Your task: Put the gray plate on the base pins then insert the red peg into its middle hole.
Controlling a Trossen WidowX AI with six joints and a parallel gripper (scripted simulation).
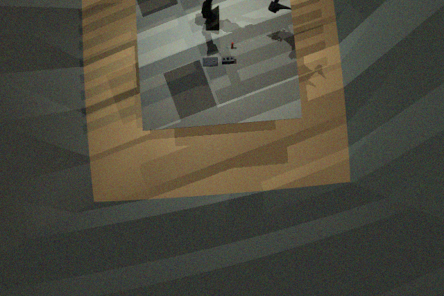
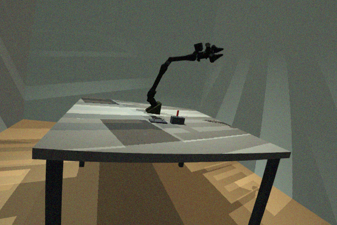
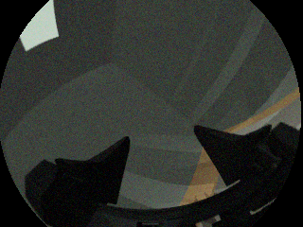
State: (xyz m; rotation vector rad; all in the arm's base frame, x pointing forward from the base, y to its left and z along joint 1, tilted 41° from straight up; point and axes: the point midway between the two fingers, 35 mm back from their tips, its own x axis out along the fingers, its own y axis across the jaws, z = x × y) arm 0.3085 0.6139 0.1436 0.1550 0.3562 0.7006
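My gripper tip is 3 cm short of the plate, 30 cm to the left of it and 56 cm above it. From my gripper tip the other things lie so: base: 3 cm ahead, 44 cm to the right, 59 cm below; then red peg: 8 cm behind, 26 cm to the right, 56 cm below.
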